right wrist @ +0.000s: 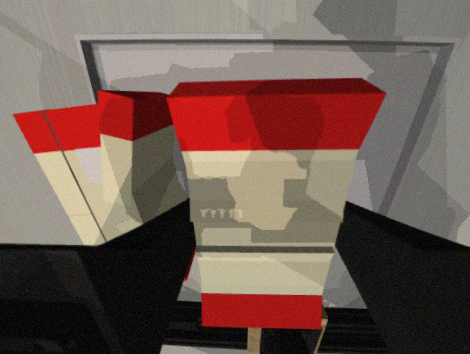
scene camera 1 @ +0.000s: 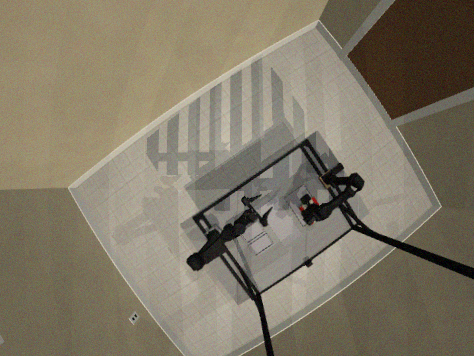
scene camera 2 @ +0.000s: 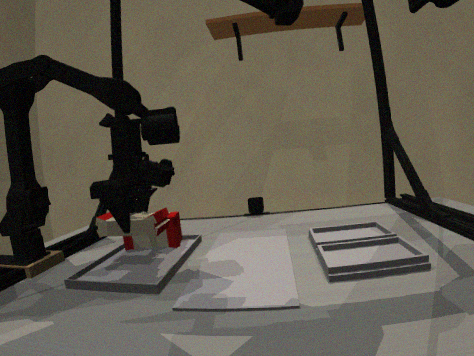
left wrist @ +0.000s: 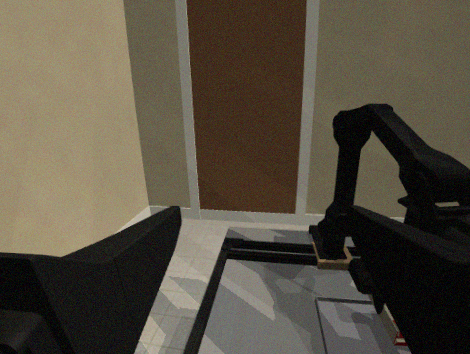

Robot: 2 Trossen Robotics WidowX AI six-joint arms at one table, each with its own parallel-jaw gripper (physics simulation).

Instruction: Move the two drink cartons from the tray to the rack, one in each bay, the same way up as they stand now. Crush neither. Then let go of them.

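Frame: origin at the left arm's base, x ahead, y left, z up, level; millimetres.
Seen in the pictures: left gripper, fingertip midpoint: [scene camera 1: 267,200] [left wrist: 263,214]; right gripper, fingertip midpoint: [right wrist: 261,201] [scene camera 1: 307,206] [scene camera 2: 135,228]; left arm's base at its link origin: [scene camera 1: 214,234]; right arm's base at its link origin: [right wrist: 284,340] [scene camera 1: 328,179] [scene camera 2: 30,257] [left wrist: 332,251].
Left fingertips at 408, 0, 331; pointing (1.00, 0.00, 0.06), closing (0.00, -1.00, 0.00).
Offsets run from my left fingertips to a thing's top centre, as dx, dy, dz. Level surfaces: height alone.
Two red-and-cream drink cartons are on the grey tray @(+197, -267, -359) [scene camera 2: 129,287] [right wrist: 163,43] at the left of scene camera 2. My right gripper [scene camera 2: 134,226] [right wrist: 261,201] [scene camera 1: 307,208] is shut on one carton @(+207, -268, -281) [scene camera 2: 147,231] [right wrist: 265,189], gripping its cream middle. That carton is tilted, low over the tray. The other carton [scene camera 2: 104,223] [right wrist: 111,154] lies close beside it. My left gripper [scene camera 1: 267,202] [left wrist: 263,214] is open and empty, held high over the table's middle. The two-bay rack @(-210, -220, -355) [scene camera 2: 359,244] [scene camera 1: 259,241] stands empty at the right of scene camera 2.
A light mat @(dz -371) [scene camera 2: 257,268] lies between the tray and the rack. A black frame [scene camera 2: 385,141] surrounds the table. A wooden shelf [scene camera 2: 257,22] hangs on the back wall. The right arm's base [left wrist: 335,242] stands at the table's far edge.
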